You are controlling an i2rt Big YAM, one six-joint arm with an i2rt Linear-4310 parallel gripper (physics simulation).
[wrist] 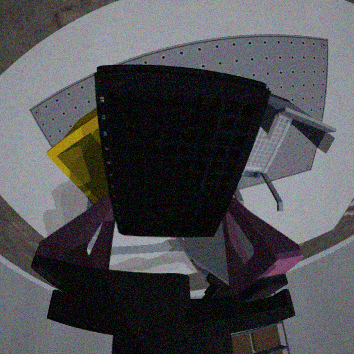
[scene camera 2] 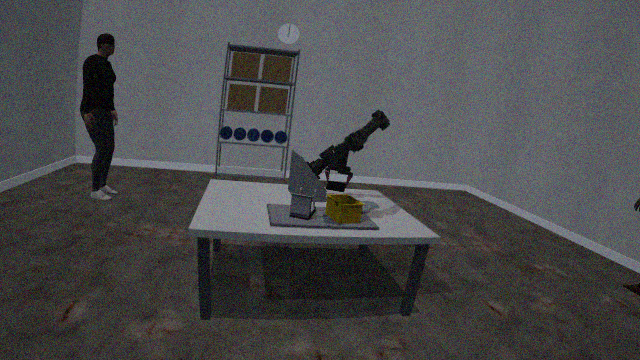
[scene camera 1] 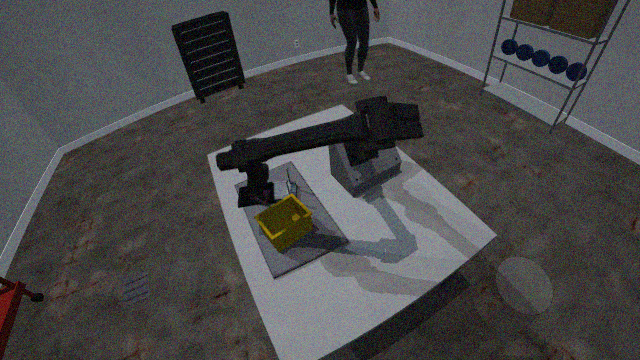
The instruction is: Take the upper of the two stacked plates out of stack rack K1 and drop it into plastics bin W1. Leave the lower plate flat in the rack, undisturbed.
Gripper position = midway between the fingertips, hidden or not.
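Through the wrist view I can see my gripper (wrist: 169,196), and a white plate (wrist: 264,149) is visible there too.
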